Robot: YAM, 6 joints.
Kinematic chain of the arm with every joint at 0, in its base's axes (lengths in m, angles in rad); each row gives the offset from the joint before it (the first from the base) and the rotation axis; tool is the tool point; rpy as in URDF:
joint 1: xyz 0 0 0.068 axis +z
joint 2: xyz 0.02 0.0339 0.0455 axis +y
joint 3: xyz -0.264 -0.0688 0 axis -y
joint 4: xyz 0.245 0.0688 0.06 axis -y
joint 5: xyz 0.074 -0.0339 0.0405 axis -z
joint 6: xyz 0.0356 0 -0.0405 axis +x
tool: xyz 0 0 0 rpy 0 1.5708 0
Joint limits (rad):
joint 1: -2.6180..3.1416
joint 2: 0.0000..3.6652
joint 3: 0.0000..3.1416
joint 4: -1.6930..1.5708
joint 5: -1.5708..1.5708
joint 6: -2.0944..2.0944
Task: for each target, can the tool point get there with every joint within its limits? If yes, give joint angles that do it. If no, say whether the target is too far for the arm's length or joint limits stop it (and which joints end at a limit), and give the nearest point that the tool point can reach.
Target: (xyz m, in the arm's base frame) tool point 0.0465 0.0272 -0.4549
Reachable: no: joint limits stop it (at a limit: joint 2) | nearest point 0.0873 0.0511 -0.3489 | short by 0.116 m
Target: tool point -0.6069 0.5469 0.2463
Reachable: no: too far | nearest point -0.4735 0.4266 0.2164 | short by 0.182 m
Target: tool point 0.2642 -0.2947 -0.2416
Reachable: yes | joints -0.8190 3.1941 1.7636 0.0295 0.2351 0.2276
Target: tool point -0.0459 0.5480 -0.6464
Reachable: no: too far | nearest point -0.0338 0.4038 -0.3447 | short by 0.335 m
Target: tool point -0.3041 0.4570 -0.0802
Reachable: yes | joints 2.1049 3.1015 2.3659 -0.3694 -0.9582 -0.5678
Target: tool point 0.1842 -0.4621 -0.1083
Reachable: yes | joints -1.2131 3.0363 1.6728 1.1565 -0.3055 1.6390
